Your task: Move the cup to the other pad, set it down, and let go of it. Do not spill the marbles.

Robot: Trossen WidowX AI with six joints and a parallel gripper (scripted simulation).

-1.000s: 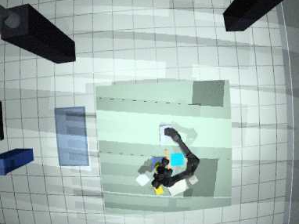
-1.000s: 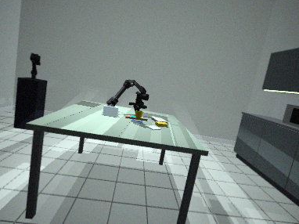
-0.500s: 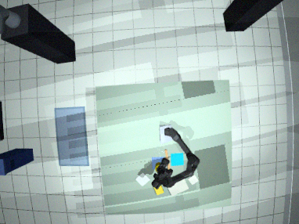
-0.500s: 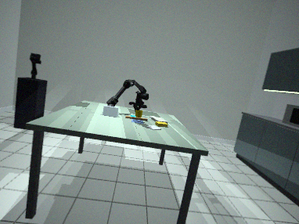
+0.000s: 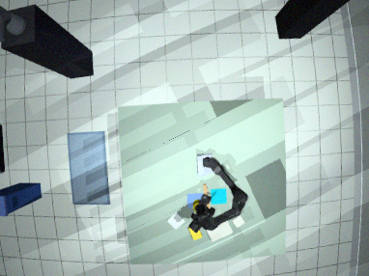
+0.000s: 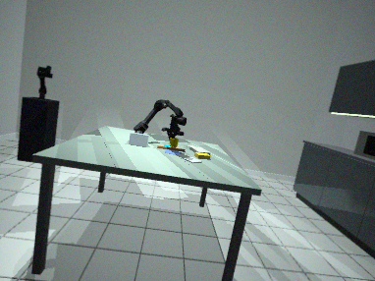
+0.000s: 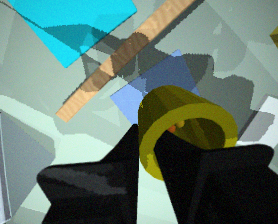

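Right now my gripper tip is 150 mm to the right of the cyan pad, 90 mm above it and 10 mm short of it. The rest, counted from my gripper tip: yellow cup 20 mm to the right, 20 mm ahead; wooden strip 80 mm below, 60 mm to the left, 20 mm ahead.
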